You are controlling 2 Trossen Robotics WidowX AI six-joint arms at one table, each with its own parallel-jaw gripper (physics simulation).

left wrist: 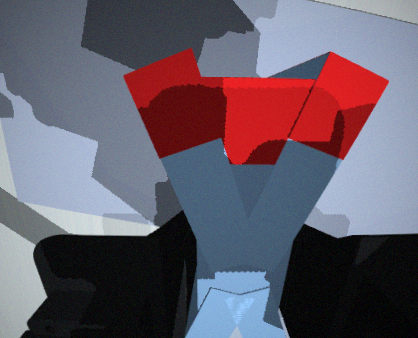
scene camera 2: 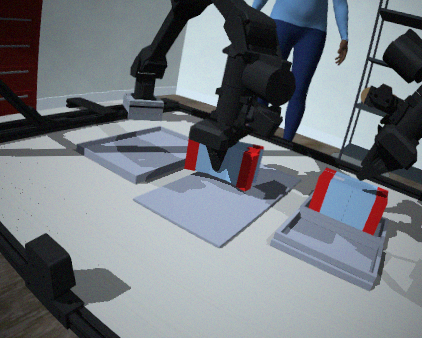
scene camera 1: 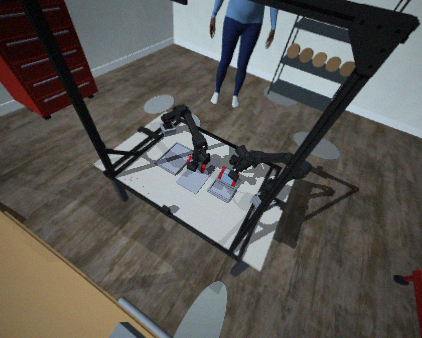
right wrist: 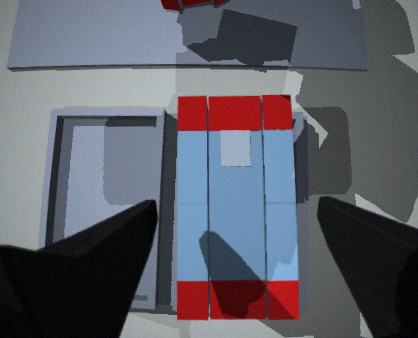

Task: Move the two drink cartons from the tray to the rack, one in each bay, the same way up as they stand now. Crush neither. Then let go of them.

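Places are measured from the left arm's base along level axes (x down, y left, z ahead), in millimetres.
Pixels of known places: left gripper, fingertip midpoint: [scene camera 2: 219,167]; right gripper, fingertip midpoint: [scene camera 2: 360,172] [right wrist: 236,208]; left arm's base, link origin: [scene camera 2: 143,97] [scene camera 1: 167,126].
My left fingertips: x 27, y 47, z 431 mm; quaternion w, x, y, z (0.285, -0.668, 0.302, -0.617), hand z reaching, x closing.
Note:
For each thing: its top centre in the pictures, then the offset to it from my left fingertips.
- light blue carton with red ends, top centre: [left wrist: 236,288] [scene camera 2: 227,138] [scene camera 1: 196,161] dx -58, dy +3, dz +5 mm
- second carton, top centre: [right wrist: 236,203] [scene camera 2: 355,184] [scene camera 1: 229,173] dx -49, dy +163, dz +178 mm
- two-bay rack, top centre: [right wrist: 167,206] [scene camera 2: 340,225] [scene camera 1: 225,183] dx +9, dy +125, dz +207 mm
- tray, top centre: [scene camera 2: 150,145] [scene camera 1: 175,157] dx +13, dy -93, dz -139 mm
My left gripper [scene camera 1: 196,167] [scene camera 2: 216,162] [left wrist: 226,206] is shut on a light blue carton with red ends [scene camera 1: 203,168] [scene camera 2: 246,172] [left wrist: 260,115] [right wrist: 172,4]. It holds this carton above the flat middle plate; in the left wrist view its sides pinch inward toward the fingers. The second carton [scene camera 1: 226,176] [scene camera 2: 347,205] [right wrist: 235,210] sits in the far bay of the two-bay rack [scene camera 1: 218,196] [scene camera 2: 325,267] [right wrist: 161,150]. The near bay is empty. My right gripper [right wrist: 236,208] is open, its fingers apart on either side of the second carton in the right wrist view. The tray [scene camera 1: 165,168] [scene camera 2: 110,164] is empty.
A flat grey-blue plate [scene camera 1: 192,182] [scene camera 2: 215,215] [right wrist: 100,40] lies between the tray and the rack. Black frame bars edge the white table. A black block [scene camera 2: 49,262] stands on the near bar. A person [scene camera 1: 237,50] [scene camera 2: 305,55] stands behind the table.

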